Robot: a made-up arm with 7 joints.
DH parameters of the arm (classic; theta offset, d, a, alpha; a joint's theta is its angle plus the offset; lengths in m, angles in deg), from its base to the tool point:
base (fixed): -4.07 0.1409 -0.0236 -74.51
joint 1: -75.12 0.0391 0.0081 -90
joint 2: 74 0.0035 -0.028 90
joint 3: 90 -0.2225 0.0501 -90
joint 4: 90 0.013 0.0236 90
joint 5: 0 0.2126 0.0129 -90
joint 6: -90 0.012 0.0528 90
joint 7: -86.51 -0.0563 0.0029 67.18
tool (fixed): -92.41 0.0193 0 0
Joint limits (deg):
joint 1: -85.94..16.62
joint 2: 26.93..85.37
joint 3: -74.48..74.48
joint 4: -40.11..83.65
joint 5: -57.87..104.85
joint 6: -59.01..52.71
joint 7: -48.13..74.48
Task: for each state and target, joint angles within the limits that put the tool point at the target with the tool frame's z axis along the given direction. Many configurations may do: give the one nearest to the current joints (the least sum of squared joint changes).
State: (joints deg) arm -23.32 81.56 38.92 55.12 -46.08 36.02 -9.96
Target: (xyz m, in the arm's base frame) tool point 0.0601 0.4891 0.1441 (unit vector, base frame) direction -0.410 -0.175 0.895
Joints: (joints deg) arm -7.17 82.72 35.81 61.35 -37.84 41.83 -47.22
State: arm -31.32 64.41 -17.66 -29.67 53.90 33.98 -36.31
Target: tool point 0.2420 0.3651 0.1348 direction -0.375 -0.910 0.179
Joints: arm -11.22 63.07 9.82 6.21 45.55 32.17 -32.69
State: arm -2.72 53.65 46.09 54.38 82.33 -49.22 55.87
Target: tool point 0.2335 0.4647 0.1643 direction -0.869 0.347 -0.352
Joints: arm -9.75 73.22 25.35 36.08 95.30 -52.77 68.11
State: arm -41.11 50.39 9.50 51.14 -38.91 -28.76 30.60
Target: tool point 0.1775 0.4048 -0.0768 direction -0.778 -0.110 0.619
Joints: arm -1.10 70.68 -20.29 30.77 -29.45 -36.73 -13.66
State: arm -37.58 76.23 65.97 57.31 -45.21 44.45 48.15
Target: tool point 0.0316 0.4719 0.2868 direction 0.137 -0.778 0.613
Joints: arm -47.66 85.37 74.48 43.44 -0.84 52.62 29.04
